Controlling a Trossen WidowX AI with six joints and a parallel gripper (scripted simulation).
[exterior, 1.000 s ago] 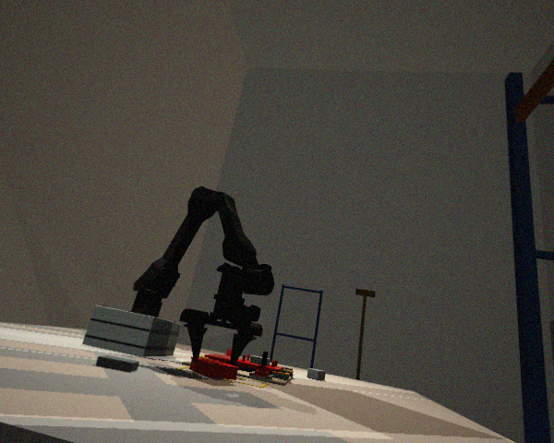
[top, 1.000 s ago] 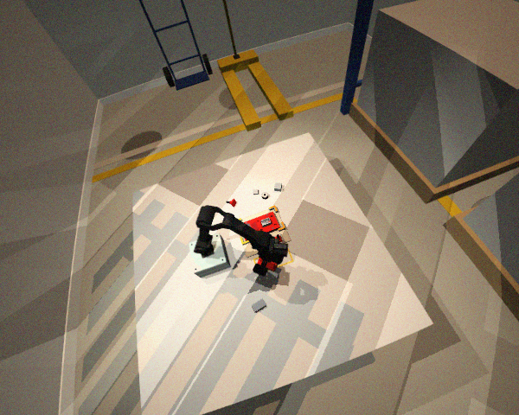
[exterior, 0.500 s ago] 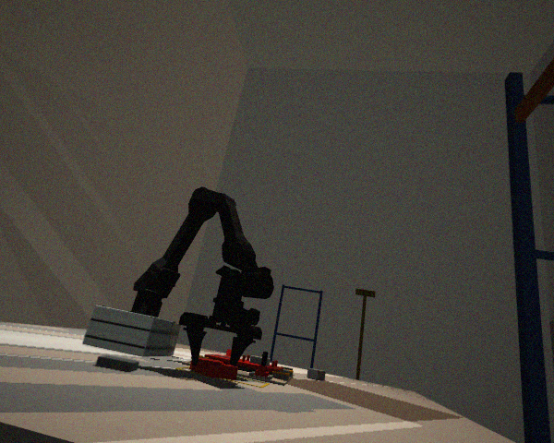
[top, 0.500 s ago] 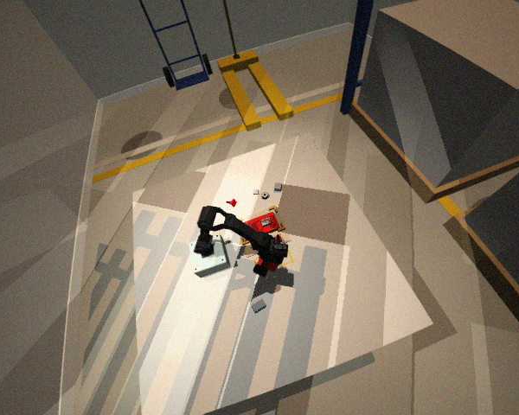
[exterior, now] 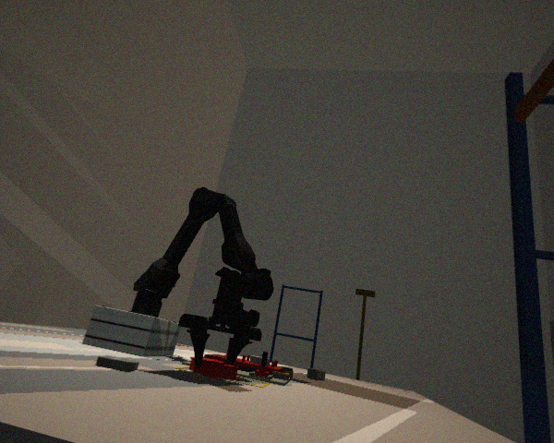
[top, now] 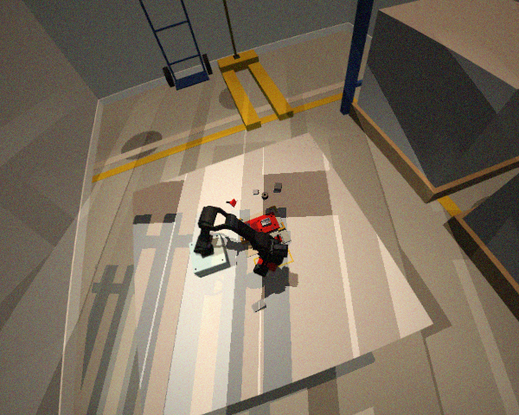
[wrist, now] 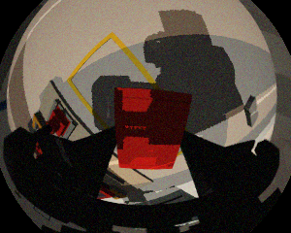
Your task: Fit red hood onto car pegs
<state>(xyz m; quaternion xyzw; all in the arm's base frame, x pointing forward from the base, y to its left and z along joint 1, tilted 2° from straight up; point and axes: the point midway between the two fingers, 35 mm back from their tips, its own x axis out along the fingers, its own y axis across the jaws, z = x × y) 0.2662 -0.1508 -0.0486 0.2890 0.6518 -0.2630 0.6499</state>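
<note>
The jig plate is 4 cm ahead of my gripper tip and 19 cm to the left of it. Also, from my gripper tip: red hood (1 cm above).
</note>
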